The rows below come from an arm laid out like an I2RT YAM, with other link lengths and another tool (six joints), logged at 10 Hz.
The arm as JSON. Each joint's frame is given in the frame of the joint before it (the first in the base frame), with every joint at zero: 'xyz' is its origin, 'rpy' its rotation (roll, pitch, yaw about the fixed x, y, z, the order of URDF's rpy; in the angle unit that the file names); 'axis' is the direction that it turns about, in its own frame. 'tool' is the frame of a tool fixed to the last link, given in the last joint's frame.
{
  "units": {
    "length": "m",
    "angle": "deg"
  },
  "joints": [
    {
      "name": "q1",
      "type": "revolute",
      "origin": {
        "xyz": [
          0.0,
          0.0,
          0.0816
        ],
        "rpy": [
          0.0,
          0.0,
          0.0
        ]
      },
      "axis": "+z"
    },
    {
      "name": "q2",
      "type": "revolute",
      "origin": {
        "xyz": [
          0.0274,
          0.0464,
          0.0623
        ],
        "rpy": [
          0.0,
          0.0,
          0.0
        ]
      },
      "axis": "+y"
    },
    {
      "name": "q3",
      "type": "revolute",
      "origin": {
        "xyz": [
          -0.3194,
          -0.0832,
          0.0
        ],
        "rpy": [
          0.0,
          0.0,
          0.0
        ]
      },
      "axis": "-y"
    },
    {
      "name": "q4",
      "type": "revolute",
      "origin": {
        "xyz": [
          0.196,
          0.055,
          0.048
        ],
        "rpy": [
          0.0,
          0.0,
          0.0
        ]
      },
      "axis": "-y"
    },
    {
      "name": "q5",
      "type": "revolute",
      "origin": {
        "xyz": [
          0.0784,
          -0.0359,
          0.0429
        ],
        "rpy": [
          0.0,
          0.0,
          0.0
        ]
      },
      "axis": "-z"
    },
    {
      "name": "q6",
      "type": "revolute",
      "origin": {
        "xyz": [
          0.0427,
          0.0,
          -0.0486
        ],
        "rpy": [
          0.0,
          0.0,
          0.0
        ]
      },
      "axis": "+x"
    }
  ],
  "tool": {
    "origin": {
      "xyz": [
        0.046,
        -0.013,
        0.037
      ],
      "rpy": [
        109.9,
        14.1,
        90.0
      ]
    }
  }
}
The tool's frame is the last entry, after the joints.
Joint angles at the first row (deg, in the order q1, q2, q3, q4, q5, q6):
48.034, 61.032, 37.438, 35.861, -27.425, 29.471
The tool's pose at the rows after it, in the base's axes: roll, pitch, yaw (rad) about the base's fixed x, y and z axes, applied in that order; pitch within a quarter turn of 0, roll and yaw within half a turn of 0; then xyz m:
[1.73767, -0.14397, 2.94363, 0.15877, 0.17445, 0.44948]
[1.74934, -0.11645, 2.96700, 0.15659, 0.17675, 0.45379]
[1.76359, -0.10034, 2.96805, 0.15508, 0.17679, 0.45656]
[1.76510, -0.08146, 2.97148, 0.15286, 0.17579, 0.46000]
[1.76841, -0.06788, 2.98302, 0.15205, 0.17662, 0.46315]
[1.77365, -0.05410, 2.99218, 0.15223, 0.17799, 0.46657]
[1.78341, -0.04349, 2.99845, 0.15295, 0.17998, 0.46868]
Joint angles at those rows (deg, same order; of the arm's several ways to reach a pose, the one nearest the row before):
47.730, 61.287, 39.155, 33.839, -28.916, 28.205
47.639, 61.322, 40.651, 31.864, -30.738, 26.642
47.637, 60.948, 41.912, 29.339, -31.112, 25.284
47.613, 60.513, 42.708, 28.069, -31.508, 24.229
47.460, 60.594, 43.645, 27.107, -32.457, 23.525
47.226, 60.885, 44.806, 25.991, -33.366, 22.722
47.094, 61.279, 45.888, 24.707, -34.013, 21.857

